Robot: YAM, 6 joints.
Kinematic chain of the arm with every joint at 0, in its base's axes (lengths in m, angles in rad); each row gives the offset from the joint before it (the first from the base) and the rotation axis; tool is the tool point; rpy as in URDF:
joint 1: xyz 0 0 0.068 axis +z
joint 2: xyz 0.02 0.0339 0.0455 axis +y
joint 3: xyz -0.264 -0.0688 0 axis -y
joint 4: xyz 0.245 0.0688 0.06 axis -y
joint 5: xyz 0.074 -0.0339 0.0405 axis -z
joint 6: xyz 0.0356 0 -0.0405 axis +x
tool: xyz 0 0 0 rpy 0 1.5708 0
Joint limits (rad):
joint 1: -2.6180..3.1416
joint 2: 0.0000..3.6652
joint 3: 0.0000..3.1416
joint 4: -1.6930..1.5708
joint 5: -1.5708..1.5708
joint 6: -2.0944..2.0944
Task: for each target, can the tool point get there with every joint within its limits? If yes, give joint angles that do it. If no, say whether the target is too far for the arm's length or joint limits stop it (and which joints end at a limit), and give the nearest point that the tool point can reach.
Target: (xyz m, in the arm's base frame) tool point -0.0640 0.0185 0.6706
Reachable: yes | joints -0.6527 1.0412 2.0139 0.9779 0.7457 -1.2046
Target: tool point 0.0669 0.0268 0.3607
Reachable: yes | joints 0.7650 0.4080 0.3887 1.1317 0.8602 -0.1946
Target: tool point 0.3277 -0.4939 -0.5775
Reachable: no: too far | nearest point 0.2423 -0.3652 -0.3266 | short by 0.295 m
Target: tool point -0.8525 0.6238 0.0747
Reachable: no: too far | nearest point -0.5209 0.3811 0.0901 | short by 0.411 m
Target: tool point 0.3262 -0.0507 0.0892
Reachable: yes | joints -0.0661 1.9302 0.7981 0.2153 0.9525 1.0851
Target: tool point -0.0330 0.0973 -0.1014
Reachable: yes | joints 1.7674 2.7483 0.3664 0.5691 -0.3858 0.9148
